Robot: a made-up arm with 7 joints. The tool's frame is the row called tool.
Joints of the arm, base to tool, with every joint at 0 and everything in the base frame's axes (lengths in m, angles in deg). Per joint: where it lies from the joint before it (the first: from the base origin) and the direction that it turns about. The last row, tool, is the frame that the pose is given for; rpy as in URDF.
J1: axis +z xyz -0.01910 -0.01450 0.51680
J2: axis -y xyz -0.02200 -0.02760 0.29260
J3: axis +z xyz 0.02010 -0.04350 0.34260
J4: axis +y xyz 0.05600 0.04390 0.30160
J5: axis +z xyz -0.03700 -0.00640 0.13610
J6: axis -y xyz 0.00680 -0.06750 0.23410
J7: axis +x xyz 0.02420 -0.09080 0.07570
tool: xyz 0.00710 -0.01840 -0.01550 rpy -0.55 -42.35 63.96
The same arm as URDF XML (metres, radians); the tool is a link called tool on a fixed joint. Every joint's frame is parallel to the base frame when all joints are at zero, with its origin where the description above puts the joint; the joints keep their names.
<robot name="arm">
  <link name="base_link"/>
  <link name="link1"/>
  <link name="link2"/>
  <link name="link3"/>
  <link name="link4"/>
  <link name="link5"/>
  <link name="link6"/>
  <link name="link7"/>
  <link name="tool"/>
  <joint name="J1" type="continuous">
    <parent link="base_link"/>
    <child link="link1"/>
    <origin xyz="-0.0191 -0.0145 0.5168" rpy="0.0000 0.0000 0.0000"/>
    <axis xyz="0 0 1"/>
  </joint>
  <joint name="J2" type="continuous">
    <parent link="link1"/>
    <child link="link2"/>
    <origin xyz="-0.0220 -0.0276 0.2926" rpy="0.0000 0.0000 0.0000"/>
    <axis xyz="0 -1 0"/>
  </joint>
  <joint name="J3" type="continuous">
    <parent link="link2"/>
    <child link="link3"/>
    <origin xyz="0.0201 -0.0435 0.3426" rpy="0.0000 0.0000 0.0000"/>
    <axis xyz="0 0 1"/>
  </joint>
  <joint name="J4" type="continuous">
    <parent link="link3"/>
    <child link="link4"/>
    <origin xyz="0.0560 0.0439 0.3016" rpy="0.0000 0.0000 0.0000"/>
    <axis xyz="0 1 0"/>
  </joint>
  <joint name="J5" type="continuous">
    <parent link="link4"/>
    <child link="link5"/>
    <origin xyz="-0.0370 -0.0064 0.1361" rpy="0.0000 0.0000 0.0000"/>
    <axis xyz="0 0 1"/>
  </joint>
  <joint name="J6" type="continuous">
    <parent link="link5"/>
    <child link="link6"/>
    <origin xyz="0.0068 -0.0675 0.2341" rpy="0.0000 0.0000 0.0000"/>
    <axis xyz="0 -1 0"/>
  </joint>
  <joint name="J7" type="continuous">
    <parent link="link6"/>
    <child link="link7"/>
    <origin xyz="0.0242 -0.0908 0.0757" rpy="0.0000 0.0000 0.0000"/>
    <axis xyz="1 0 0"/>
  </joint>
  <joint name="tool_joint" type="fixed">
    <parent link="link7"/>
    <child link="tool"/>
    <origin xyz="0.0071 -0.0184 -0.0155" rpy="-0.0096 -0.7391 1.1163"/>
  </joint>
</robot>

